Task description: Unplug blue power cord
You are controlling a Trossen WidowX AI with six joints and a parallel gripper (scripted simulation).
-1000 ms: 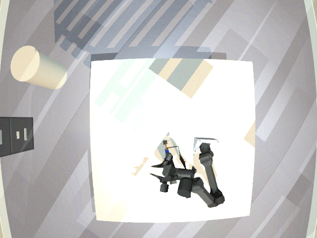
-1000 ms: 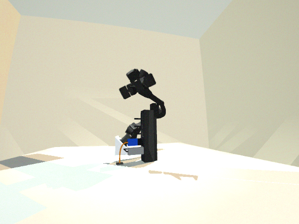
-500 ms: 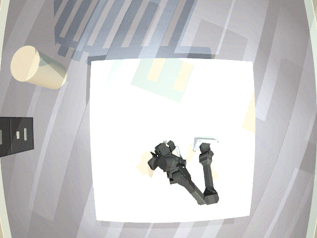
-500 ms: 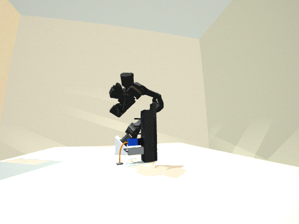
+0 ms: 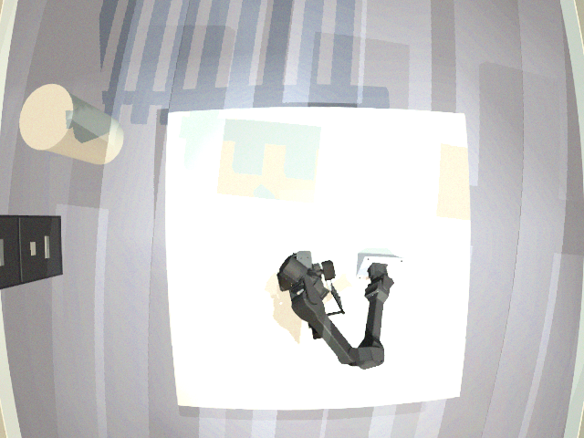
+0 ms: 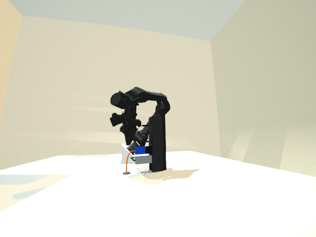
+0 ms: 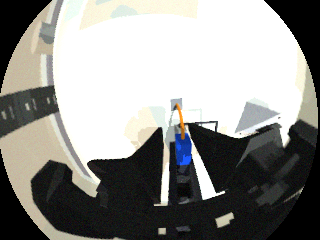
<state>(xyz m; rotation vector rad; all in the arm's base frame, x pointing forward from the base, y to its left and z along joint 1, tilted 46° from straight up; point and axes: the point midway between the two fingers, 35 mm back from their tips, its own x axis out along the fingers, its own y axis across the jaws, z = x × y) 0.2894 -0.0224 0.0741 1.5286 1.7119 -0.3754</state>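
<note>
The blue plug is 4 cm behind my gripper tip, 7 cm to the left of it and 2 cm below it.
</note>
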